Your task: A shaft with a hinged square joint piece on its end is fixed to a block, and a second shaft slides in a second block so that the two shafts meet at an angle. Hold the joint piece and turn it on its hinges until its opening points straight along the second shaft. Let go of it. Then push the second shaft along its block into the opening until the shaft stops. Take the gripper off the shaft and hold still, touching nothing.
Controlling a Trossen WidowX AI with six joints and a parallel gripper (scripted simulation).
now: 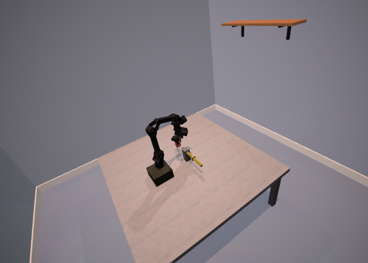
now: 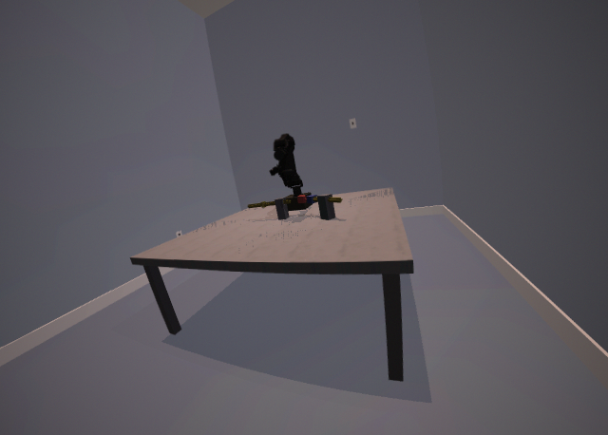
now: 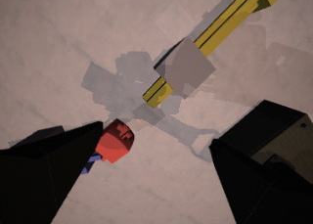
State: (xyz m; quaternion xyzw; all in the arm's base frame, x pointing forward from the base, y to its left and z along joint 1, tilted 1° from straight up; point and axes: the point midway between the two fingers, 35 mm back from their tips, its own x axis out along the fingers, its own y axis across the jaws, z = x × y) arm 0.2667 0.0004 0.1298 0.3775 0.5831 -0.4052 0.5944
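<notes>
My gripper tip is now 8 cm to the right of the red joint piece, 8 cm above it and 2 cm short of it.
</notes>
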